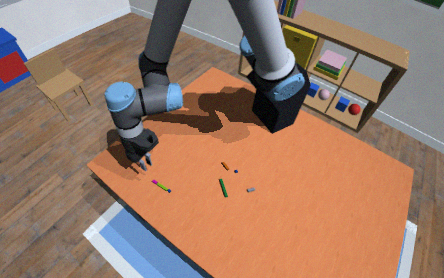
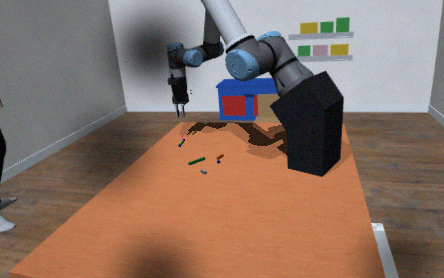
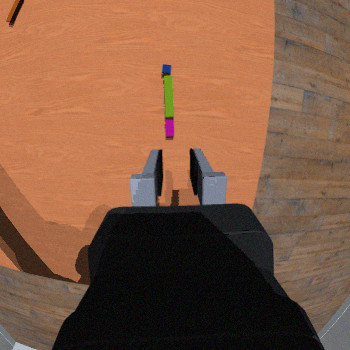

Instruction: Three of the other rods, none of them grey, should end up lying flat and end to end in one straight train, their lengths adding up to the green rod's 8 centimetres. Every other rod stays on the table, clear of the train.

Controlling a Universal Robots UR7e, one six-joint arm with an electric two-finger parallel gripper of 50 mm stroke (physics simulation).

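Places are measured from the arm's base along level axes (x ahead, y left, z up), in centimetres.
Pixels of known places: gripper, fingertip midpoint: [image 1: 146, 166] [image 2: 180, 116] [image 3: 175, 162]; arm's base at its link origin: [image 2: 297, 87].
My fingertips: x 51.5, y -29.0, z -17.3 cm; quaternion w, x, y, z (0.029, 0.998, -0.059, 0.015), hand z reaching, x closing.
Ahead of a thing's pixels: the offset from my fingertips to its middle. Level surfaces: height alone.
A magenta rod @(dz -11.9, dx -0.1, dy +0.7 cm) [image 1: 154, 181] [image 3: 169, 128] and a lime rod @(dz -11.9, dx +0.4, dy +4.6 cm) [image 1: 162, 186] [image 2: 181, 142] [image 3: 169, 96] lie flat in line, ends meeting. A short blue rod @(dz -11.9, dx +0.6, dy +7.9 cm) [image 1: 169, 190] [image 3: 166, 69] lies off the lime rod's far end, slightly askew, with a narrow gap. The green rod @(dz -11.9, dx -10.1, dy +26.7 cm) [image 1: 223, 188] [image 2: 197, 161] lies apart. An orange rod @(dz -11.9, dx -19.7, dy +23.4 cm) [image 1: 225, 166] [image 2: 220, 157] [image 3: 14, 11] lies near a second small blue rod @(dz -11.9, dx -19.3, dy +28.5 cm) [image 1: 236, 171] [image 2: 218, 161]. A grey rod @(dz -11.9, dx -14.0, dy +37.2 cm) [image 1: 251, 190] [image 2: 203, 172] lies beyond the green one. My gripper [image 1: 147, 167] [image 2: 180, 115] [image 3: 175, 162] is part-way open, empty, raised above the table beyond the magenta end.
The orange table @(dz -12.4 cm) [image 1: 320, 215] [image 2: 200, 230] has its edge close beside the magenta and lime rods. The black arm base [image 1: 280, 107] [image 2: 315, 130] stands on the table, away from the rods. A wooden shelf unit [image 1: 382, 53] stands behind the table.
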